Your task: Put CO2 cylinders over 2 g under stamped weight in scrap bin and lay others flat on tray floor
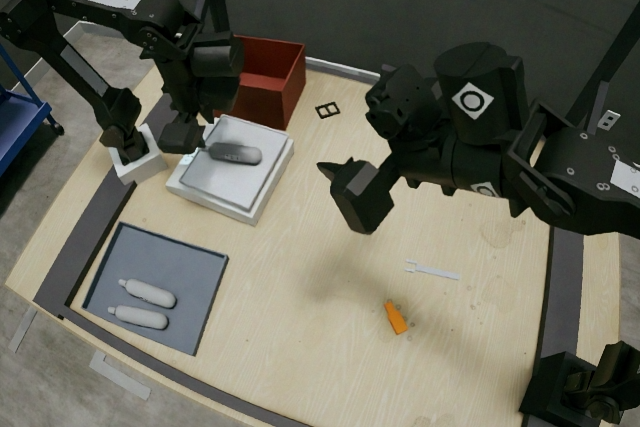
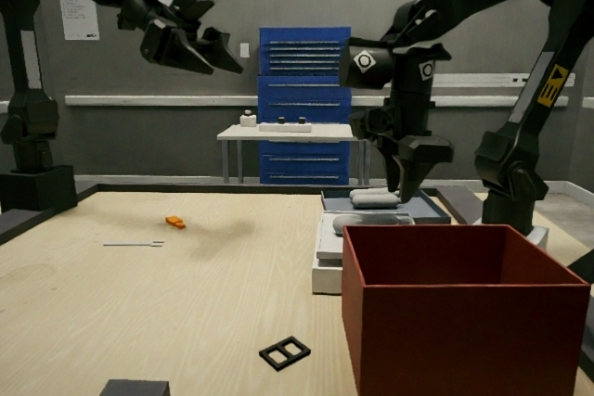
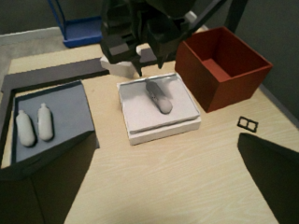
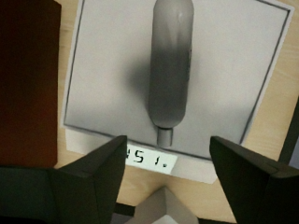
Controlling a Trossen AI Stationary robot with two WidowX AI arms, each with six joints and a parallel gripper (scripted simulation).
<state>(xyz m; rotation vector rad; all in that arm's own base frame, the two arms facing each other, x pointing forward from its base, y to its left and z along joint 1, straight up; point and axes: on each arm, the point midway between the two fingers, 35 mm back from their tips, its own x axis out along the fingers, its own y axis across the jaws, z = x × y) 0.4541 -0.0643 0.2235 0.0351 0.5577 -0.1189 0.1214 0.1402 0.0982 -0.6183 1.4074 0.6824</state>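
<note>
My right gripper is now 100 mm above the scale plate, 40 mm to the right of it and 10 mm past it. From my right hand the other things lie so: grey tray: 260 mm ahead, 140 mm below, 50 mm to the left; then red scrap bin: 200 mm behind, 120 mm below, 60 mm to the right; then scale: 120 mm below, 30 mm to the left, 10 mm behind.
</note>
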